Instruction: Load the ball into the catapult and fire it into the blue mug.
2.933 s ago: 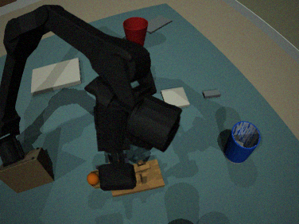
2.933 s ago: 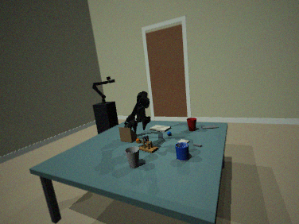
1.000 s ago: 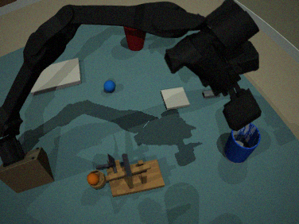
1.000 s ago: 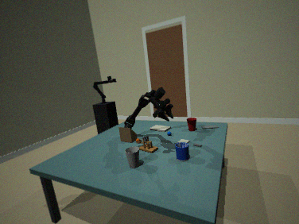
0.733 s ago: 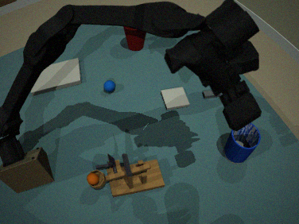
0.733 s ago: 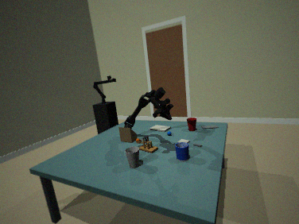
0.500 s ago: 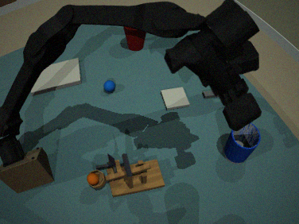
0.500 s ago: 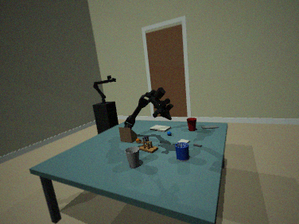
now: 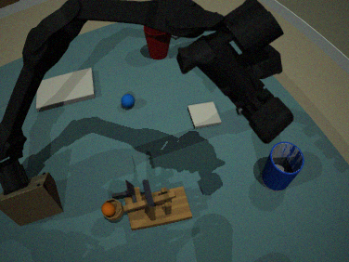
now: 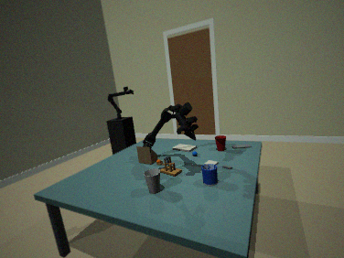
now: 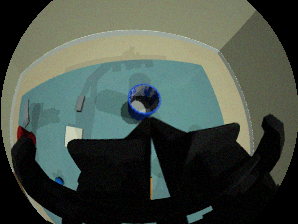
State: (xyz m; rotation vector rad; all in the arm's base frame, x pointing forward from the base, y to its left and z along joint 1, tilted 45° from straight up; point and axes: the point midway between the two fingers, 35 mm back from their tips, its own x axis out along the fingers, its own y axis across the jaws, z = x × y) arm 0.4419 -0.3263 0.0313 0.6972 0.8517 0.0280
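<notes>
Now: gripper tip 31 cm past the orange ball, 8 cm to the right of it and 19 cm above it. From my gripper tip the other things lie so: catapult: 24 cm behind, 8 cm to the left, 20 cm below; then blue mug: 8 cm ahead, 5 cm to the right, 22 cm below; then white tile: 5 cm ahead, 22 cm to the left, 25 cm below.
</notes>
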